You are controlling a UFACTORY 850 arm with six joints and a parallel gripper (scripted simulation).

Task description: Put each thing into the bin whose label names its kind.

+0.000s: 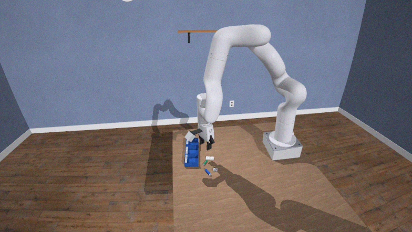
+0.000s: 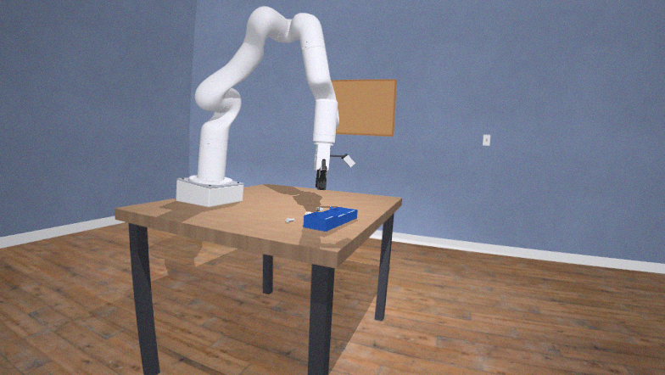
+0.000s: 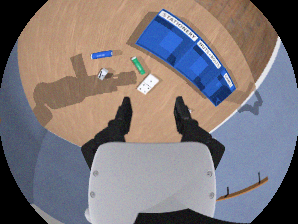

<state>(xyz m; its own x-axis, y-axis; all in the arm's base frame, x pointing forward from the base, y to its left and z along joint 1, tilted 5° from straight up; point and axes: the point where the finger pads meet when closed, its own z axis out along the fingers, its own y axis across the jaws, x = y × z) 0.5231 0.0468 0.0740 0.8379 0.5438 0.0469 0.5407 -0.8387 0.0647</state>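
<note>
The white domino-like tile lies 12 cm below my hand, 3 cm behind it and 1 cm to the right of it. Also, from my hand: blue cylinder: 12 cm to the left, 11 cm below, 1 cm behind; joined blue bins: 10 cm below, 9 cm ahead, 6 cm to the right; green cylinder: 12 cm below, 4 cm to the left.
</note>
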